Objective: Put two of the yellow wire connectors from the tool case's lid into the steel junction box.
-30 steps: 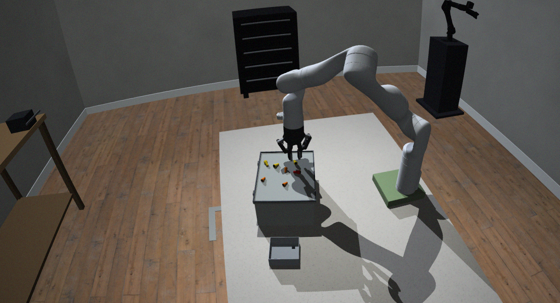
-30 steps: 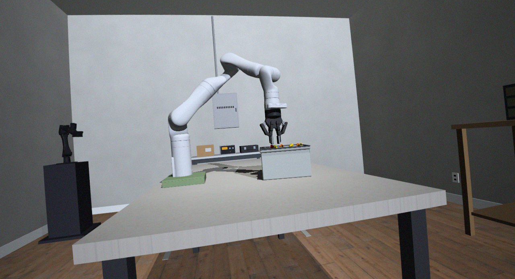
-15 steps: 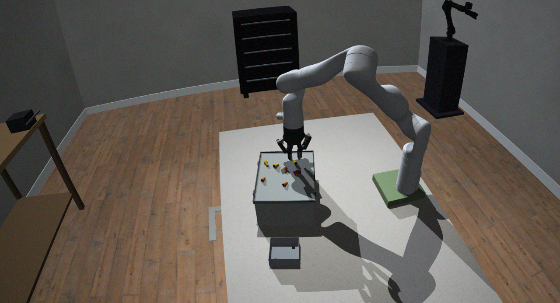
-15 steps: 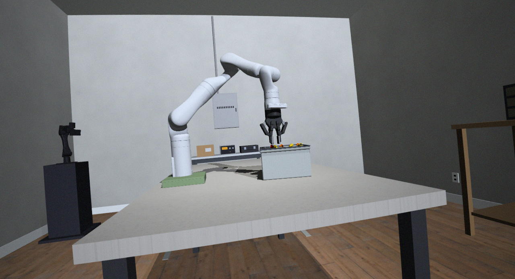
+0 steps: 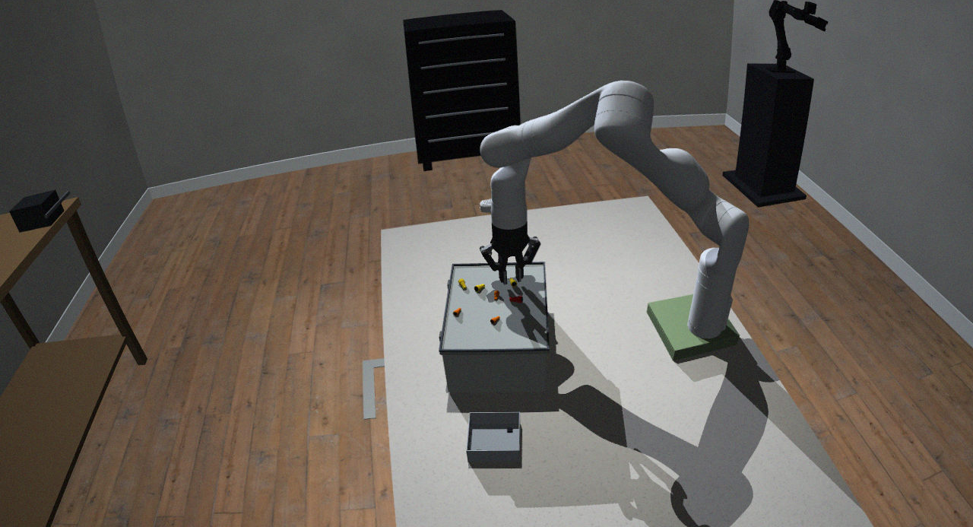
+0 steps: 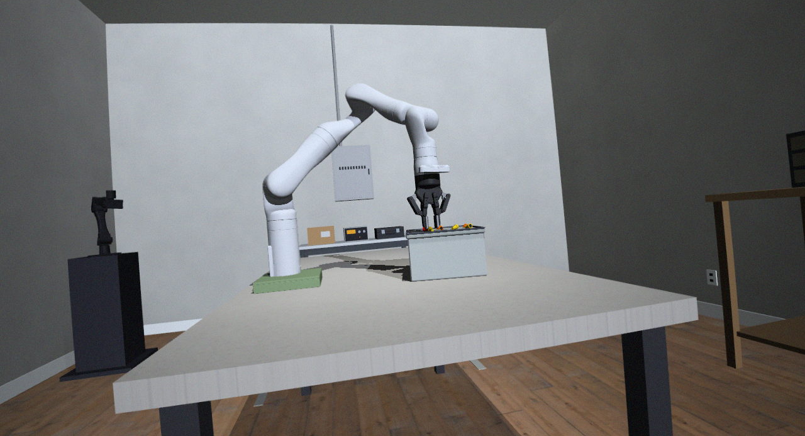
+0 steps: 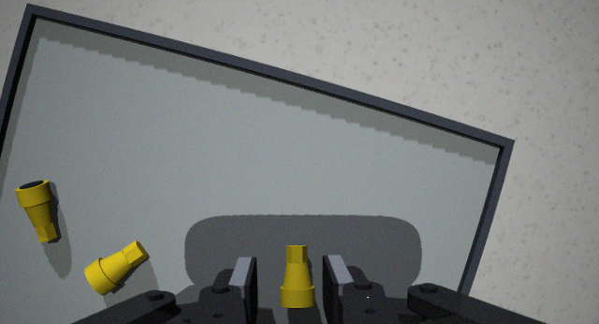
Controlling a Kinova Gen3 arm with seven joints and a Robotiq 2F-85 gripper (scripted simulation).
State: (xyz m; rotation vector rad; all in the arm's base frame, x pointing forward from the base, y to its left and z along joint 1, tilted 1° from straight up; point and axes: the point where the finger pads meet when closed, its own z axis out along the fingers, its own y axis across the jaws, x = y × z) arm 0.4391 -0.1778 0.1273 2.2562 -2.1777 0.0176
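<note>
Right now the red connector is 60 mm to the left of my hand and 20 mm below it. From my hand the other things lie so: tool case 60 mm to the left, 60 mm below, 50 mm ahead.
</note>
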